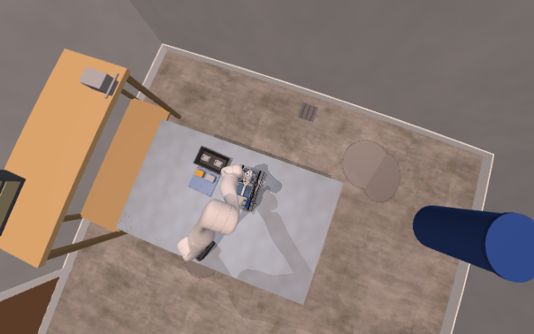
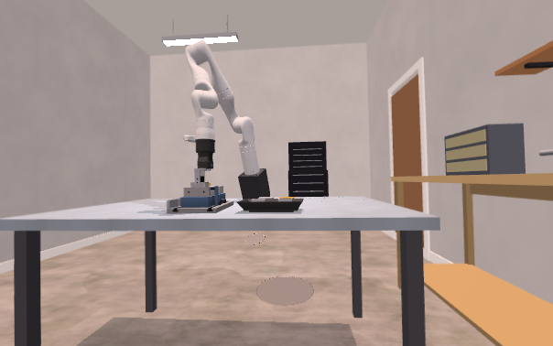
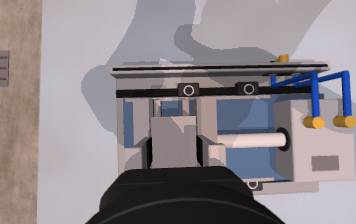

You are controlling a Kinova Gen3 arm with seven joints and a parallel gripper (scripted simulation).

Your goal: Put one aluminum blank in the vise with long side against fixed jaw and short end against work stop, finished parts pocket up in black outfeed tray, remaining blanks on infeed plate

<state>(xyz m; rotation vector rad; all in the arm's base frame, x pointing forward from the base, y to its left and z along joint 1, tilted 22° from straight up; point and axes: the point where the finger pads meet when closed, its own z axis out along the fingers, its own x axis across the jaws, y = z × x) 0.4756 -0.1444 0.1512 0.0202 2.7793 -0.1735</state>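
The vise lies 8 cm below my hand and 7 cm behind it. From my hand the other things lie so: yellow brass blank (36 cm to the left, 10 cm below, 6 cm behind).
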